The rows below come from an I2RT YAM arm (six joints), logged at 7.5 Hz.
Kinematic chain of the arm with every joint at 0, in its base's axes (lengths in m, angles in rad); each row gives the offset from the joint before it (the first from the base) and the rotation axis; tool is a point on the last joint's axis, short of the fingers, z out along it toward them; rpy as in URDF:
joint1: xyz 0 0 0.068 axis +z
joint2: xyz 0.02 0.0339 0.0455 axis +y
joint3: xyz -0.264 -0.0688 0 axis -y
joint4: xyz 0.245 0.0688 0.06 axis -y
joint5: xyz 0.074 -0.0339 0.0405 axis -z
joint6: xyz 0.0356 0 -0.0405 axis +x
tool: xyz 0 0 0 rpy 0 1.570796 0
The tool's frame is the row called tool.
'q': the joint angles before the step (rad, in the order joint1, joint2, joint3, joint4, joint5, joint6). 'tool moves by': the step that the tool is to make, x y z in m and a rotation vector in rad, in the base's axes. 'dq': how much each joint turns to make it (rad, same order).
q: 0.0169 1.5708 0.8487 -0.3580 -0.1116 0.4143
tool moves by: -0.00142 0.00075 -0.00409 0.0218 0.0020 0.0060
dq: 0.0000 0.0036 -0.0150 0.0175 -0.0221 0.0050
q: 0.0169 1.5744 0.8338 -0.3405 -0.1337 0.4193
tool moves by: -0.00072 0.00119 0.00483 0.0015 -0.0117 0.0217
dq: 0.0029 -0.0147 0.0047 -0.0099 -0.0101 -0.0161
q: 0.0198 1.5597 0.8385 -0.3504 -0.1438 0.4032
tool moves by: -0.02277 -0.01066 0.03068 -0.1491 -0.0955 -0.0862
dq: -0.0162 -0.1718 -0.0412 -0.0377 0.1647 -0.0180
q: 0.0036 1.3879 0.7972 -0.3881 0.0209 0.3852
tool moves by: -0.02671 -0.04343 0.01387 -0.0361 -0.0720 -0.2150
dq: -0.1689 -0.1380 -0.0624 -0.0019 0.0515 0.0197
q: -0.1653 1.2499 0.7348 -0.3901 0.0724 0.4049
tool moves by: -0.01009 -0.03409 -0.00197 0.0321 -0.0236 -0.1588
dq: -0.1473 -0.0078 -0.0168 0.0224 -0.0216 0.0319
